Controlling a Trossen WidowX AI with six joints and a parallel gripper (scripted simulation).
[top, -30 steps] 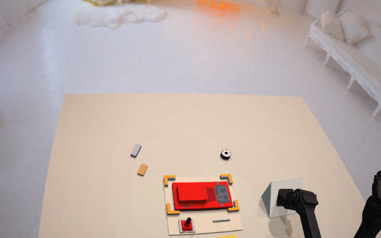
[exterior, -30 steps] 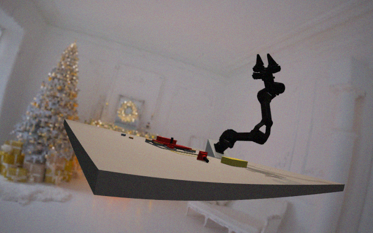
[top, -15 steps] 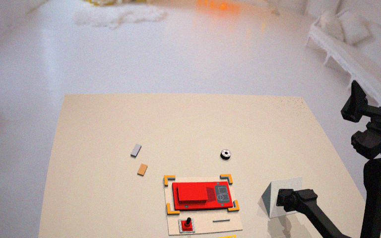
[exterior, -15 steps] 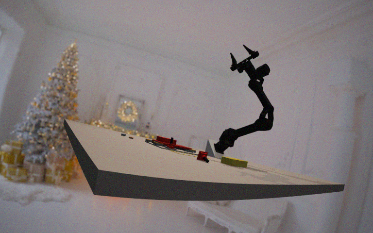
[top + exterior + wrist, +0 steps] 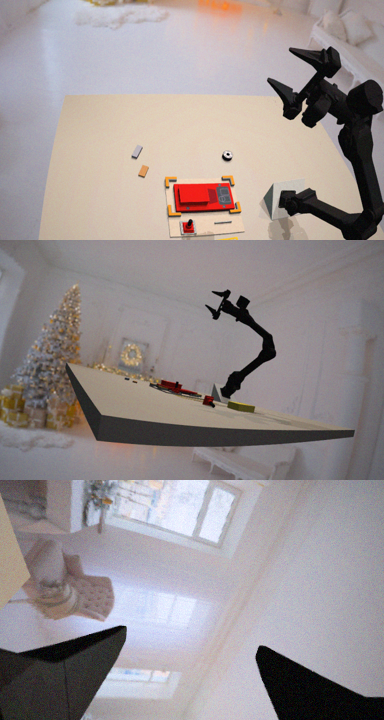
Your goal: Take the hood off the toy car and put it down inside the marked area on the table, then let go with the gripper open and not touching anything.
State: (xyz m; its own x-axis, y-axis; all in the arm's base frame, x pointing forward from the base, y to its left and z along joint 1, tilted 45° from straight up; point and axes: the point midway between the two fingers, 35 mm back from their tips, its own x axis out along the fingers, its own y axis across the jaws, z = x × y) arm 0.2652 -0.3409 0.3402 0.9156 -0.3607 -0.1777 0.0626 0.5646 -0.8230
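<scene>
My gripper tip is 53 cm above the red hood, 9 cm short of it and 2 cm to the left of it. Also, from my gripper tip: black-and-white wheel (56 cm below, 22 cm to the right, 7 cm behind); then orange block (56 cm below, 26 cm ahead, 14 cm to the right); then pale fixture plate (55 cm below, 6 cm ahead, 1 cm to the right).
</scene>
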